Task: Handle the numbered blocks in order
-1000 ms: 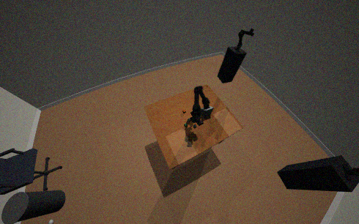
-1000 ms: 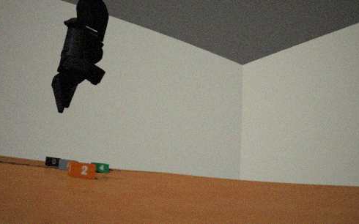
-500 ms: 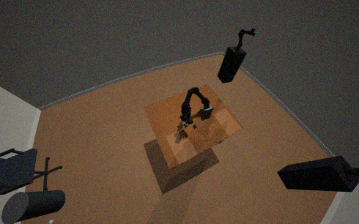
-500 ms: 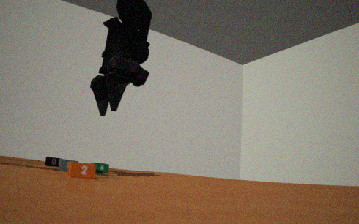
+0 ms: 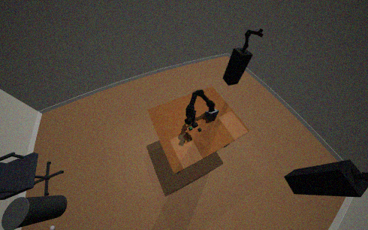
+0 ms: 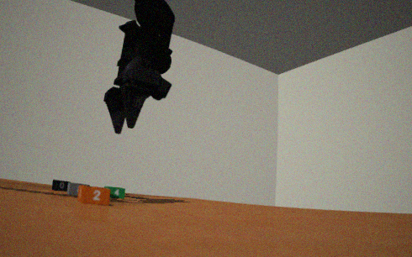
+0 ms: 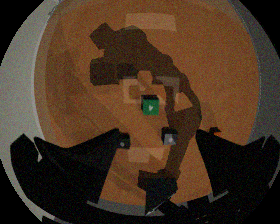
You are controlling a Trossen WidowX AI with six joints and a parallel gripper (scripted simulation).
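The black block is 110 mm behind my gripper tip, 60 mm to the left of it and 120 mm below it. Round my gripper tip: orange block 50 mm behind, 200 mm to the right, 120 mm below; then green block 10 mm to the left, 120 mm below; then grey block 70 mm behind, 50 mm to the right, 120 mm below.
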